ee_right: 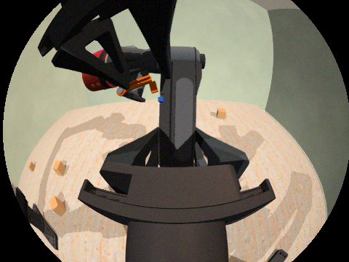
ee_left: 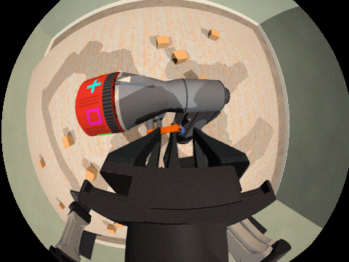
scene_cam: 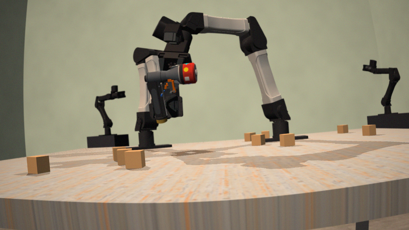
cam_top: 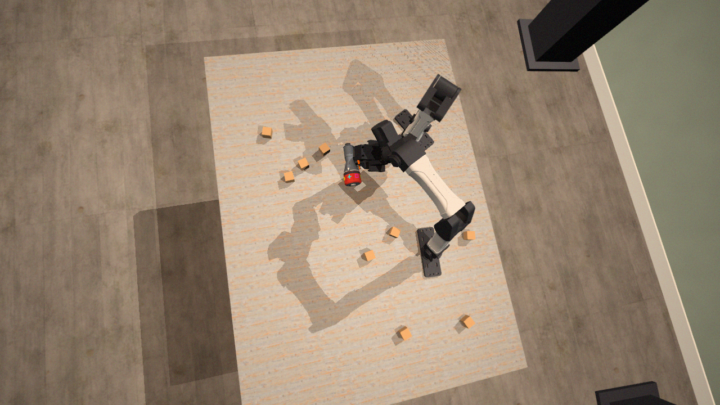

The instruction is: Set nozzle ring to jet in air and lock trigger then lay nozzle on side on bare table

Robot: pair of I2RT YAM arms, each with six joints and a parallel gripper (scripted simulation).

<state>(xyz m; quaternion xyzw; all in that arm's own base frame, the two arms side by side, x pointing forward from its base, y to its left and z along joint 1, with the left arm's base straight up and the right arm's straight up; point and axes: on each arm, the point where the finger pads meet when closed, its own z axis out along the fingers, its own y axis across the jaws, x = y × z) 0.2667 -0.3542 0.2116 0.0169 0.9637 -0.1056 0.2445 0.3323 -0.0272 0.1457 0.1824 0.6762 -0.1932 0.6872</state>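
Now: the pale trigger 10 mm ahead of my left hand, 10 mm to the right of it and 50 mm below it. Round my left hand: red spray ring: 40 mm ahead, 70 mm to the left, 10 mm above.
My right gripper is now 20 mm to the right of the pale trigger, 20 mm below it and 10 mm short of it. The rest, counted from my right hand: red spray ring 100 mm to the left, 80 mm above, 30 mm ahead.
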